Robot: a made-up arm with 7 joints. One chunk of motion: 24 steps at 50 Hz.
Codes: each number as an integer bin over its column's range. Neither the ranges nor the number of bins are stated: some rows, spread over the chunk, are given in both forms.
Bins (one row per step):
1: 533 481 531 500 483 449
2: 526 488 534 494 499 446
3: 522 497 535 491 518 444
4: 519 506 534 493 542 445
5: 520 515 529 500 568 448
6: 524 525 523 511 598 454
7: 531 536 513 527 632 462
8: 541 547 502 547 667 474
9: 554 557 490 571 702 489
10: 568 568 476 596 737 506
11: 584 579 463 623 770 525
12: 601 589 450 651 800 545
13: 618 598 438 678 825 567
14: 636 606 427 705 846 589
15: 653 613 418 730 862 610
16: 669 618 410 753 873 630
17: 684 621 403 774 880 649
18: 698 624 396 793 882 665
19: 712 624 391 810 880 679
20: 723 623 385 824 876 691
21: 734 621 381 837 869 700
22: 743 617 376 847 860 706
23: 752 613 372 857 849 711
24: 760 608 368 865 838 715
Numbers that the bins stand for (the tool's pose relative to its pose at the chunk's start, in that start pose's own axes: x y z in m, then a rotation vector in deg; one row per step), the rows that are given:
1: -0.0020 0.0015 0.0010 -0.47 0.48 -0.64
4: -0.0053 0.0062 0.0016 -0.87 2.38 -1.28
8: 0.0000 0.0140 -0.0045 2.21 6.39 3.39
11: 0.0103 0.0201 -0.0119 6.56 9.70 11.62
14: 0.0228 0.0253 -0.0188 11.24 12.14 21.94
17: 0.0343 0.0281 -0.0234 15.18 13.24 31.61
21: 0.0463 0.0281 -0.0275 18.78 12.88 39.84
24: 0.0526 0.0256 -0.0300 20.38 11.89 42.25
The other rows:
2: -0.0036 0.0028 0.0016 -0.81 0.99 -1.12
3: -0.0046 0.0045 0.0018 -0.99 1.60 -1.44
5: -0.0051 0.0079 0.0006 -0.47 3.21 -0.80
6: -0.0041 0.0098 -0.0005 0.16 4.18 0.17
7: -0.0024 0.0119 -0.0024 1.07 5.27 1.46
9: 0.0031 0.0159 -0.0068 3.59 7.52 5.81
10: 0.0065 0.0180 -0.0095 5.01 8.64 8.55
12: 0.0144 0.0220 -0.0144 8.16 10.67 14.84
13: 0.0185 0.0237 -0.0167 9.70 11.47 18.39
15: 0.0269 0.0266 -0.0205 12.67 12.66 25.32
16: 0.0307 0.0275 -0.0220 13.98 13.01 28.55
18: 0.0377 0.0287 -0.0247 16.27 13.30 34.19
19: 0.0411 0.0287 -0.0256 17.24 13.24 36.45
20: 0.0437 0.0285 -0.0268 18.04 13.11 38.38
22: 0.0485 0.0273 -0.0285 19.36 12.59 40.80
23: 0.0507 0.0266 -0.0292 19.93 12.24 41.61

